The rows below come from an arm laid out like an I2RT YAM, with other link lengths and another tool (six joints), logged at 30 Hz.
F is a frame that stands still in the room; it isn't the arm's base.
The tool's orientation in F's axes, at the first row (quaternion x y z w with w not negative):
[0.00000 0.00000 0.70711 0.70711]
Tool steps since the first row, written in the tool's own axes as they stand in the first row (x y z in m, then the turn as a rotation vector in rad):
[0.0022 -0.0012 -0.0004 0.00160 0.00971 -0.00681]
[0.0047 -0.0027 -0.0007 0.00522 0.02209 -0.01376]
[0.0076 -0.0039 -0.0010 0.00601 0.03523 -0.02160]
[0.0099 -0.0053 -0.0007 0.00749 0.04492 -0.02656]
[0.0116 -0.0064 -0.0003 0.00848 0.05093 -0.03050]
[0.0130 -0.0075 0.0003 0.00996 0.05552 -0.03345]
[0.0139 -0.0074 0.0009 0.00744 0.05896 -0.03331]
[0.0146 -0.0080 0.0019 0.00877 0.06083 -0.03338]
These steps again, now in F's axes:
[0.0012 0.0022 -0.0004 -0.00971 0.00160 -0.00681]
[0.0027 0.0047 -0.0007 -0.02209 0.00522 -0.01376]
[0.0039 0.0076 -0.0010 -0.03523 0.00601 -0.02160]
[0.0053 0.0099 -0.0007 -0.04492 0.00749 -0.02656]
[0.0064 0.0116 -0.0003 -0.05093 0.00848 -0.03050]
[0.0075 0.0130 0.0003 -0.05552 0.00996 -0.03345]
[0.0074 0.0139 0.0009 -0.05896 0.00744 -0.03331]
[0.0080 0.0146 0.0019 -0.06083 0.00877 -0.03338]

